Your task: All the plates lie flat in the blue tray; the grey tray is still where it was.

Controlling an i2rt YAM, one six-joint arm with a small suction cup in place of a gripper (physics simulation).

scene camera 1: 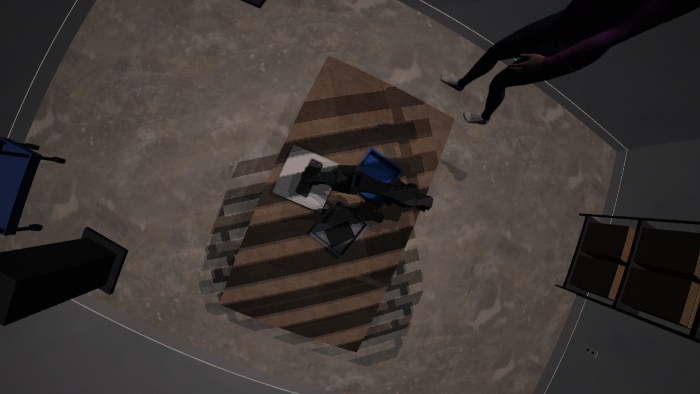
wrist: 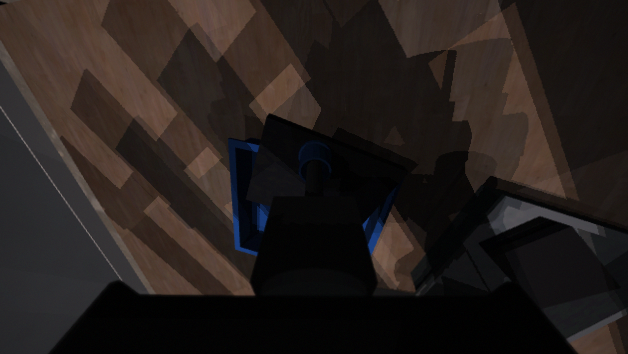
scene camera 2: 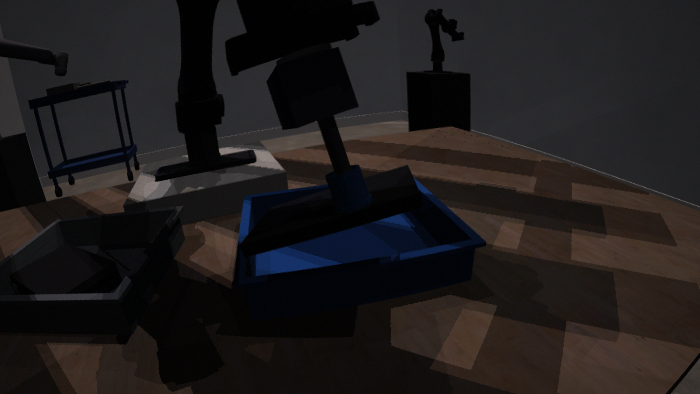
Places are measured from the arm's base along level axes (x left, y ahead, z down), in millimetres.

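Pixels of known places: hand, its tool point: (wrist: 314, 149) (scene camera 2: 359, 217); arm's base, origin of its link: (scene camera 1: 309, 178) (scene camera 2: 205, 167).
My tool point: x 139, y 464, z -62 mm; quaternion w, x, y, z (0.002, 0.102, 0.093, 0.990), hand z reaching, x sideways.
Ahead of a thing's pixels: the offset from my tool point to its top centre.
My suction cup (scene camera 2: 353, 201) (wrist: 315, 155) is blue and sits on the upper face of a dark square plate (scene camera 2: 295, 210) (wrist: 280, 167), holding it. The plate is tilted, its left end lower in scene camera 2, and overlaps the opening of the blue tray {dx +32, dy -142, dz +64 mm} (scene camera 2: 360, 290) (wrist: 233, 200) (scene camera 1: 395, 167). Whether it touches the tray's wall is unclear. The arm hides part of the blue tray in scene camera 1. The grey tray {dx -314, dy -195, dz +64 mm} (scene camera 1: 324, 245) (scene camera 2: 65, 315) (wrist: 520, 207) stands beside it with another dark plate {dx -341, dy -177, dz +79 mm} (scene camera 1: 341, 234) (scene camera 2: 60, 272) (wrist: 555, 265) inside; how many lie there is unclear.
My arm's base stands on a white block (scene camera 1: 292, 172) (scene camera 2: 220, 187) beside both trays. A person (scene camera 1: 530, 75) stands beyond the table. A blue cart (scene camera 2: 82, 162), a dark pedestal (scene camera 2: 439, 102) with another arm and a shelf rack (scene camera 1: 628, 262) stand away from the table.
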